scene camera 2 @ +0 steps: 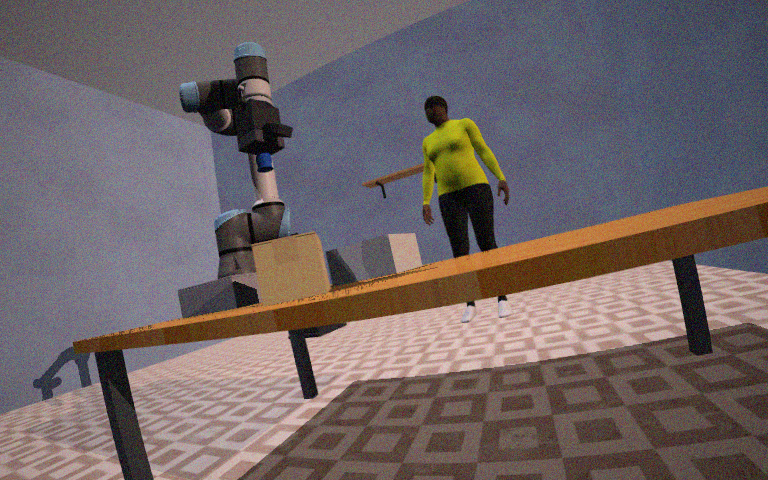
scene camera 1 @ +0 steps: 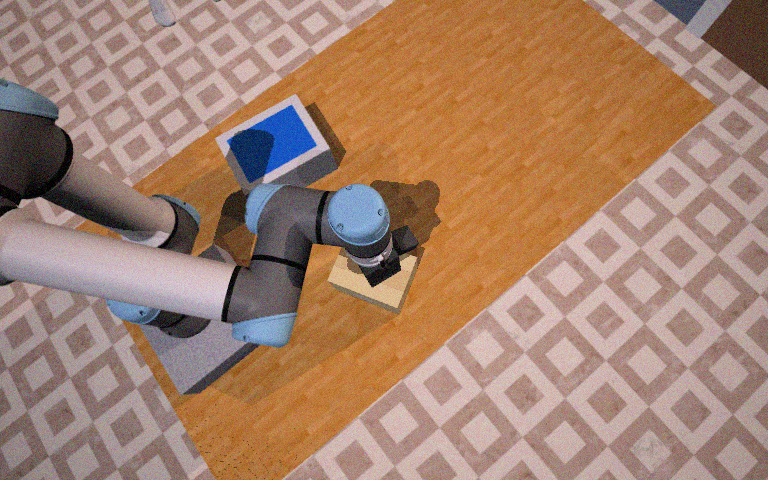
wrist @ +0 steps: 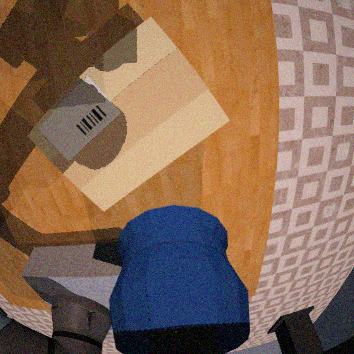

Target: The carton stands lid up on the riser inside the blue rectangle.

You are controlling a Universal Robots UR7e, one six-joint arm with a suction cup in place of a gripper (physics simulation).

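Frame: origin at the arm's base, x ahead, y left, z up, level; metres.
Seen in the pictures: hand, tool point: (scene camera 2: 265,169) (wrist: 172,250); arm's base, link origin: (scene camera 2: 240,278) (wrist: 81,310).
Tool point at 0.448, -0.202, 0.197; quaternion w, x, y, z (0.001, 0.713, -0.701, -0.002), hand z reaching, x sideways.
Offsets run from my tool point to a thing's top centre, as dx, dy, dz. "pt": to the spot under its first point. Level surfaces: height alone.
The tan carton @[-0.007, +0.042, -0.165] (scene camera 1: 390,295) (scene camera 2: 291,268) (wrist: 170,100) stands on the wooden table, off the riser, with its seamed, labelled face up. The white barcode label @[pt -0.001, +0.066, -0.164] (wrist: 95,120) lies in shadow in the wrist view. The riser @[-0.069, +0.477, -0.169] (scene camera 1: 318,169) (scene camera 2: 405,252) is a grey block with a pale top edge and stands apart from the carton. The blue rectangle @[-0.069, +0.477, -0.169] (scene camera 1: 291,133) on its top bears no carton; a shadow covers its left part. My gripper (scene camera 2: 264,163) (wrist: 174,222) is open: the blue suction cup hangs above the carton, with a gap and nothing on it. The cup is hidden in scene camera 1.
The grey base block (scene camera 1: 195,362) (scene camera 2: 209,297) (wrist: 70,261) under the arm stands near the carton. My forearm (scene camera 1: 113,271) spans from the left above that block. A person in a yellow shirt (scene camera 2: 455,155) stands behind the table @[dz -0.289] (scene camera 1: 481,141) (scene camera 2: 594,243).
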